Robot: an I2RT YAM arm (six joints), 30 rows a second.
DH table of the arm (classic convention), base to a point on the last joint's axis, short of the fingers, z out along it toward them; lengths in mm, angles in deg. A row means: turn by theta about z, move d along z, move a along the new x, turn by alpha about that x. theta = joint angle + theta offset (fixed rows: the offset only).
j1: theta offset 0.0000, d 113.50, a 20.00, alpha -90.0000
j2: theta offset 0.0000, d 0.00, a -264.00, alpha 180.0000
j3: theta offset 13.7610, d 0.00, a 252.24, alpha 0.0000
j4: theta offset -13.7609, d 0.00, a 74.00, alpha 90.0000
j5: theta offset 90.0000, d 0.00, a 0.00, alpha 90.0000
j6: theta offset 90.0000, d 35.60, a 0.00, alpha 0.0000
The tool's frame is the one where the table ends.
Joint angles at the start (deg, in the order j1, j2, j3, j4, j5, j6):
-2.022 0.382 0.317 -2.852 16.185 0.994
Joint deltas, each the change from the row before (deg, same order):
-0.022 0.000 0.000 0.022 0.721 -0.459
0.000 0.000 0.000 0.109 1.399 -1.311
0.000 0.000 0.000 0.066 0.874 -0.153
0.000 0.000 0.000 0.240 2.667 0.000
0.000 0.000 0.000 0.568 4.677 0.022
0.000 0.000 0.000 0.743 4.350 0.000
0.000 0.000 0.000 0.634 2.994 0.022
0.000 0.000 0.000 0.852 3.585 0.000
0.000 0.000 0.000 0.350 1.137 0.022
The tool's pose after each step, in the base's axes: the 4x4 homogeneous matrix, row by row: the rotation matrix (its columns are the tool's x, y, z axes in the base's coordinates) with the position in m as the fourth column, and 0 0 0 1 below. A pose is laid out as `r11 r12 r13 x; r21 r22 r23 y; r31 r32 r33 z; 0 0 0 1`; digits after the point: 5 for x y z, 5 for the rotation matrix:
-0.04744 0.32483 0.94458 0.10856; 0.01063 0.94576 -0.32470 -0.01423; -0.99882 -0.00536 -0.04832 0.16953; 0 0 0 1
-0.05327 0.34668 0.93647 0.10828; -0.01096 0.93754 -0.34770 -0.01505; -0.99852 -0.02879 -0.04614 0.16974; 0 0 0 1
-0.05328 0.36081 0.93112 0.10809; -0.01342 0.93210 -0.36196 -0.01556; -0.99849 -0.03178 -0.04482 0.16988; 0 0 0 1
-0.04980 0.40388 0.91346 0.10748; -0.01328 0.91424 -0.40495 -0.01709; -0.99867 -0.03230 -0.04016 0.17035; 0 0 0 1
-0.04090 0.47735 0.87776 0.10623; -0.01271 0.87818 -0.47817 -0.01970; -0.99908 -0.03072 -0.02985 0.17145; 0 0 0 1
-0.02898 0.54293 0.83928 0.10489; -0.01256 0.83937 -0.54342 -0.02202; -0.99950 -0.02629 -0.01751 0.17285; 0 0 0 1
-0.01839 0.58629 0.80989 0.10385; -0.01218 0.80984 -0.58653 -0.02356; -0.99976 -0.02065 -0.00775 0.17402; 0 0 0 1
-0.00429 0.63602 0.77166 0.10250; -0.01212 0.77157 -0.63602 -0.02532; -0.99992 -0.01208 0.00439 0.17555; 0 0 0 1
0.00183 0.65127 0.75884 0.10204; -0.01185 0.75881 -0.65121 -0.02586; -0.99993 -0.00780 0.00910 0.17617; 0 0 0 1

